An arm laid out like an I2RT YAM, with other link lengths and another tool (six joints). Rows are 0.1 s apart.
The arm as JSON. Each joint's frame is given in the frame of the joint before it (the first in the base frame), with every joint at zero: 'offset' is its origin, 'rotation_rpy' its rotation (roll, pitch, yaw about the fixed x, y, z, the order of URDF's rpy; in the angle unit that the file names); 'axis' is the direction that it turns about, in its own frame. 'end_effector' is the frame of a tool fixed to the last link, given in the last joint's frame.
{
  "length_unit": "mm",
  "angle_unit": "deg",
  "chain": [
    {
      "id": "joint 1",
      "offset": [
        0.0,
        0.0,
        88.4
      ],
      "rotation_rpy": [
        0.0,
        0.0,
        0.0
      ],
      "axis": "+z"
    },
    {
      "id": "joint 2",
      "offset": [
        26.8,
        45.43,
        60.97
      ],
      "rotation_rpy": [
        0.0,
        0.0,
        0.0
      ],
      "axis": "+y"
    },
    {
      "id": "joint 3",
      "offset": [
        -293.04,
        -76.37,
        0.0
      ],
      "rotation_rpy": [
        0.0,
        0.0,
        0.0
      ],
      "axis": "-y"
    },
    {
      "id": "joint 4",
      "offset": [
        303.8,
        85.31,
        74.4
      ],
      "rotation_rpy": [
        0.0,
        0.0,
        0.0
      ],
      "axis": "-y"
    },
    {
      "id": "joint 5",
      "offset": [
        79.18,
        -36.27,
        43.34
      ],
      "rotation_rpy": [
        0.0,
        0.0,
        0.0
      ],
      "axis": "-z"
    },
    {
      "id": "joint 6",
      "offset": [
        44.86,
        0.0,
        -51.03
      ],
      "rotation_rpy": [
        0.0,
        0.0,
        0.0
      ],
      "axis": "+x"
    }
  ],
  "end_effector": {
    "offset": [
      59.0,
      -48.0,
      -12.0
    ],
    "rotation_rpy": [
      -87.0,
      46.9,
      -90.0
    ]
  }
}
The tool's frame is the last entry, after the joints.
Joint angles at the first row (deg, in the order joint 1, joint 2, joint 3, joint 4, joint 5, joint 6):
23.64, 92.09, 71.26, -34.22, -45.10, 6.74
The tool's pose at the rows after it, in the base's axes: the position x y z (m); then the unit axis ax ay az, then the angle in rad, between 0 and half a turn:
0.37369, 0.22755, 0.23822, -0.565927, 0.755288, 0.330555, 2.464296
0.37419, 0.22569, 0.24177, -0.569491, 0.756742, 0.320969, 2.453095
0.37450, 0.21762, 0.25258, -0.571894, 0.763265, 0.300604, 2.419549
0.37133, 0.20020, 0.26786, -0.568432, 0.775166, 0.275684, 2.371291
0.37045, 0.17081, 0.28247, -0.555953, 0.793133, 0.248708, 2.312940
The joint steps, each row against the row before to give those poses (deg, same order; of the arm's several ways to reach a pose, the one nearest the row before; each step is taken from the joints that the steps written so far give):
0.00, -0.11, 0.00, 0.02, 0.17, -0.33
0.00, -0.56, 0.01, -0.02, 0.99, -0.34
-0.50, -2.04, -0.42, 0.20, 1.96, -0.22
-1.49, -3.82, -1.49, 0.15, 2.04, -0.09
-3.48, -4.26, -1.92, 0.13, 1.15, -0.55

